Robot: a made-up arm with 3 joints.
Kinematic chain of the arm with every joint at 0, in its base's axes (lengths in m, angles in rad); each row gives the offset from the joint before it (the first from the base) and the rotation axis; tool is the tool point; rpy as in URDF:
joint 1: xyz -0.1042 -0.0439 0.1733 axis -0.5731 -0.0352 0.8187
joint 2: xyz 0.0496 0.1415 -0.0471 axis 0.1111 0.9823 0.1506
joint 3: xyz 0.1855 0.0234 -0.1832 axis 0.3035 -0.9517 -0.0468
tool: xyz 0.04 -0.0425 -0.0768 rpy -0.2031 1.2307 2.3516
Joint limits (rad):
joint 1: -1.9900..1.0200
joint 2: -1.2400..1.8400
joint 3: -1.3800..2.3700
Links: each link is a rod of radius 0.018 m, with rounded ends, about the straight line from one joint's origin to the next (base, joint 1, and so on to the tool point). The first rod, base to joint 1, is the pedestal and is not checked.
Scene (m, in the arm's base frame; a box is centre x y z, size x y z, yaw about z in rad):
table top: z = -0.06
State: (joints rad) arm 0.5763 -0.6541 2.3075
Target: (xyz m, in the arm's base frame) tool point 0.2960 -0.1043 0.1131
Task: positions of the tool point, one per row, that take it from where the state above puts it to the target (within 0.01 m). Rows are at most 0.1 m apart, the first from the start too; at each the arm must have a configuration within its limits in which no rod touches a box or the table.
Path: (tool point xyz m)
1: 0.1763 0.1483 0.1488
2: 0.2202 0.1108 0.1597
3: 0.2567 0.0629 0.1618
4: 0.2827 0.0079 0.1544
5: 0.2960 -0.0494 0.1377
6: 0.2960 -0.1043 0.1131

